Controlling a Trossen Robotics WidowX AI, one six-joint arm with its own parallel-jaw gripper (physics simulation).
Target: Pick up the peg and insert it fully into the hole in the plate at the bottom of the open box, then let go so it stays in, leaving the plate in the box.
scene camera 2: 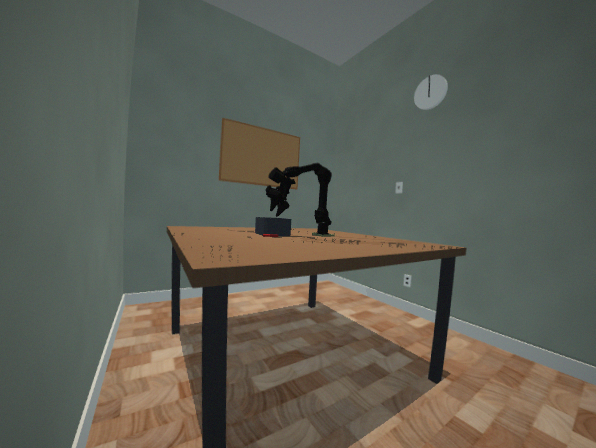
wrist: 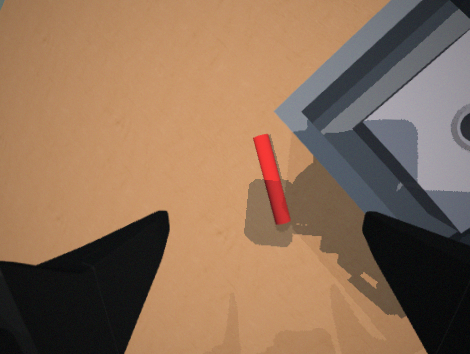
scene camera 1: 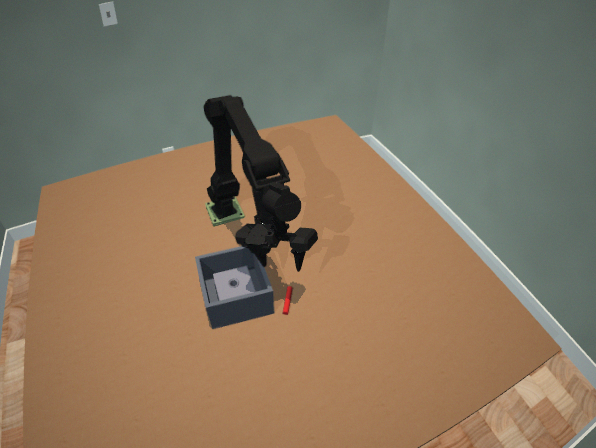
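Where they show: gripper, fingertip midpoint: (scene camera 2: 273, 213) (wrist: 266, 220) (scene camera 1: 281, 268); arm's base, link origin: (scene camera 2: 322, 233) (scene camera 1: 223, 210).
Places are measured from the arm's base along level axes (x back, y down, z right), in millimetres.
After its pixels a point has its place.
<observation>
The red peg (scene camera 1: 287, 300) @(x -397, y -2, z 16 mm) (scene camera 2: 270, 235) @(x -396, y 4, z 10 mm) (wrist: 271, 177) @(x -393, y -2, z 15 mm) lies flat on the table beside the box, apart from it. The dark blue-grey open box (scene camera 1: 242, 308) @(x -385, y -46, z 135 mm) (scene camera 2: 272, 226) @(x -358, y -40, z 48 mm) (wrist: 332, 70) @(x -390, y -86, z 92 mm) stands upright. The pale square plate (scene camera 1: 222, 280) @(x -284, y -46, z 138 mm) (wrist: 440, 90) @(x -335, y -46, z 124 mm) lies at its bottom, with a round hole (scene camera 1: 233, 283) @(x -298, y -33, z 115 mm) (wrist: 467, 126) that looks empty. My gripper (scene camera 1: 281, 267) @(x -375, y -109, z 18 mm) (scene camera 2: 275, 213) @(x -375, y -109, z 18 mm) (wrist: 266, 220) @(x -375, y -109, z 18 mm) is open and empty, pointing down above the table and the box's near side. In the wrist view the peg shows between and ahead of the fingertips; the right finger overlaps the box's edge.
The box wall rises close beside the peg. The arm's green base plate (scene camera 1: 216, 218) @(x -23, y -1, z 37 mm) (scene camera 2: 323, 234) @(x -18, y 2, z -24 mm) is on the brown table (scene camera 1: 375, 300) @(x -517, y 12, z -179 mm) (scene camera 2: 240, 255) @(x -786, y 12, z -395 mm), behind the box in scene camera 1. The arm's shadow falls across part of the peg and box.
</observation>
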